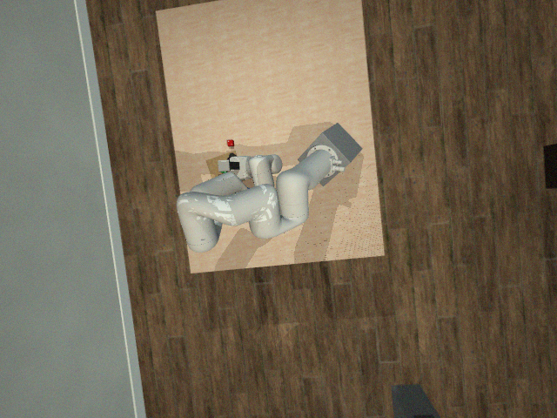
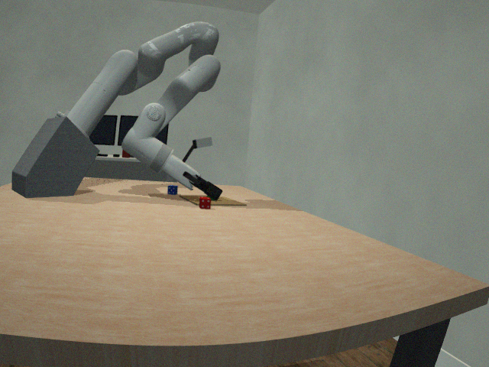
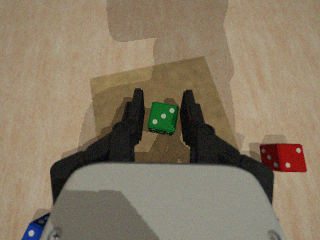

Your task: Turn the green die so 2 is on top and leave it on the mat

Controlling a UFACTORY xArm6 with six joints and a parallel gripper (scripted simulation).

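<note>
Now: the green die 10 mm below my hand. From my hand the other things lie so: tan mat: 30 mm below; then blue die: 120 mm behind, 70 mm to the left, 20 mm below; then red die: 10 mm behind, 120 mm to the right, 20 mm below.
</note>
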